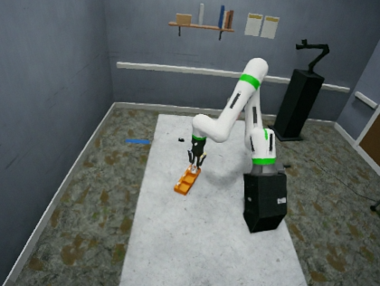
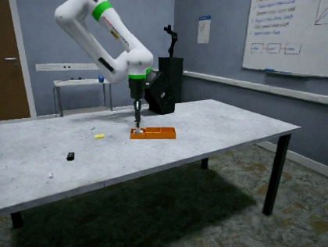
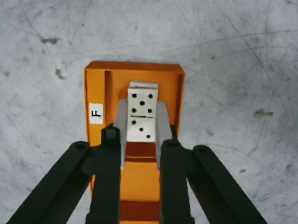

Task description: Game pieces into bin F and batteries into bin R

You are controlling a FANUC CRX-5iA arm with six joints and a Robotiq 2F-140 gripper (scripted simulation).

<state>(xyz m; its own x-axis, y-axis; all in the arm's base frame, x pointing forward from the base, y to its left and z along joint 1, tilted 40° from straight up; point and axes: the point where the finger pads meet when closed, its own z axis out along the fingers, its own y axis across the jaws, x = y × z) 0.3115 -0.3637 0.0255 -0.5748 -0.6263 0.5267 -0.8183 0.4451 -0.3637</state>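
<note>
Now: the white domino 3 cm below my hand. Round my hand: orange bin block 6 cm to the left, 5 cm ahead, 4 cm below; yellow flat piece 18 cm to the right, 11 cm behind, 5 cm below; black battery 38 cm to the right, 5 cm below, 3 cm ahead.
</note>
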